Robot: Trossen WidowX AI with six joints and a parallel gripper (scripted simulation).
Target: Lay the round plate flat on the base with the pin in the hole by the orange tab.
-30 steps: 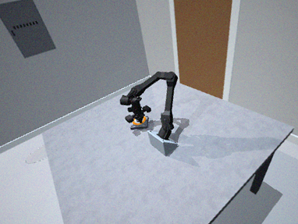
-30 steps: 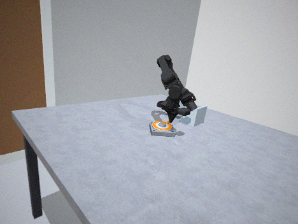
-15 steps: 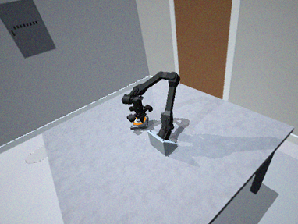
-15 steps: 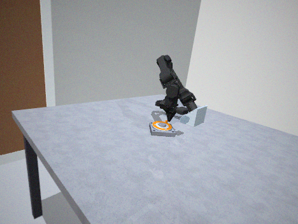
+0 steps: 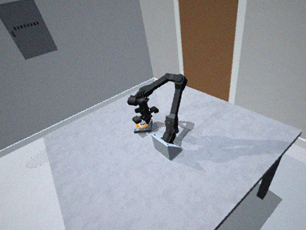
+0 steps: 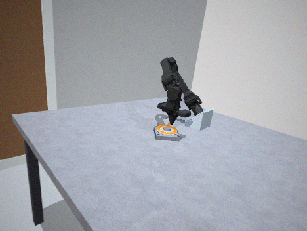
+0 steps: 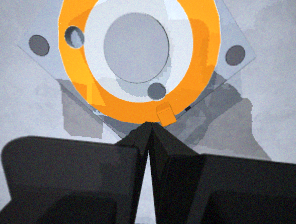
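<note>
My gripper tip is now 50 mm short of the square grey base, 20 mm to the right of it and 20 mm above it.
</note>
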